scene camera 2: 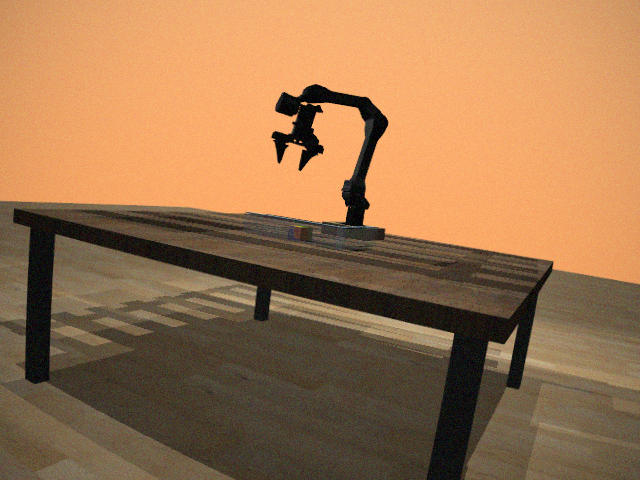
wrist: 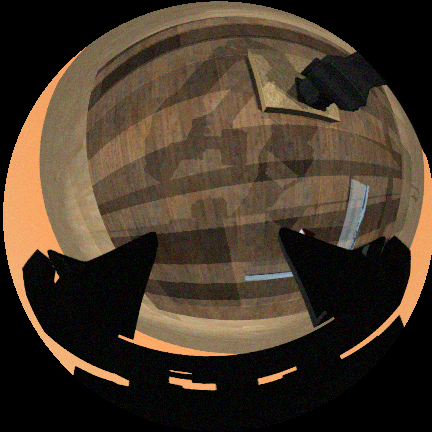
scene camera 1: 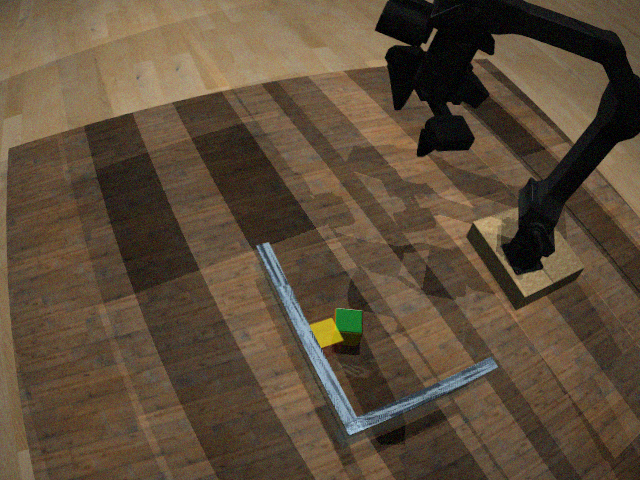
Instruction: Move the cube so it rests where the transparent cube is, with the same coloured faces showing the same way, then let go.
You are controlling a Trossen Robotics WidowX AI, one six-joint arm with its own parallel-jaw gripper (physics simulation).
Labels:
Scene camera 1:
gripper: 408, 131
cube: 349, 322, on the table

